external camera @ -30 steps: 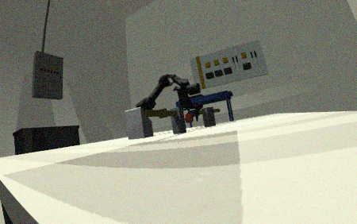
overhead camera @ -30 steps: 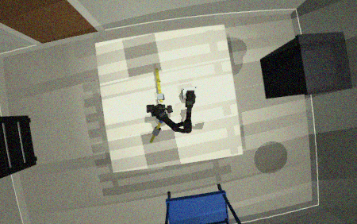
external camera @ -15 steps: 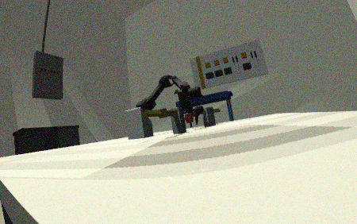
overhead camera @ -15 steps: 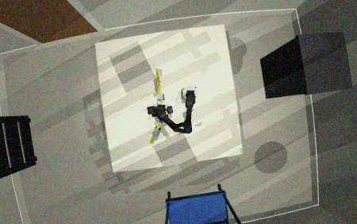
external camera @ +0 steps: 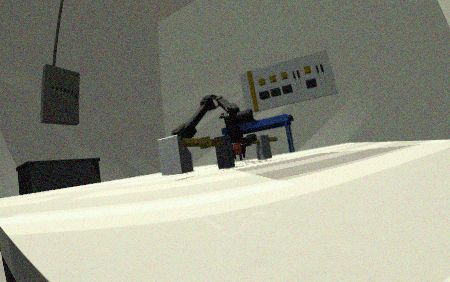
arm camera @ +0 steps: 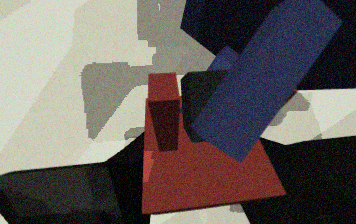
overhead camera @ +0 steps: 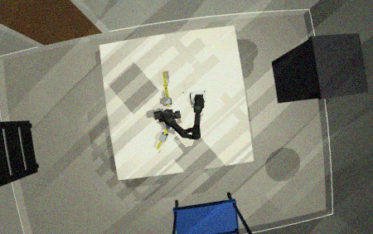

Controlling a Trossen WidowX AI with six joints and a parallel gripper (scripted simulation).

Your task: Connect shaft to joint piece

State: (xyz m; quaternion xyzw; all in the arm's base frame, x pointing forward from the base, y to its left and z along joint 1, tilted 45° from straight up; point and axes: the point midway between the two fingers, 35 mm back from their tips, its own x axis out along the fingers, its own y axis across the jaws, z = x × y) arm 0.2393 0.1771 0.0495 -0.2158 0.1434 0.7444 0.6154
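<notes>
The red joint piece is 5 cm above my gripper tip.
</notes>
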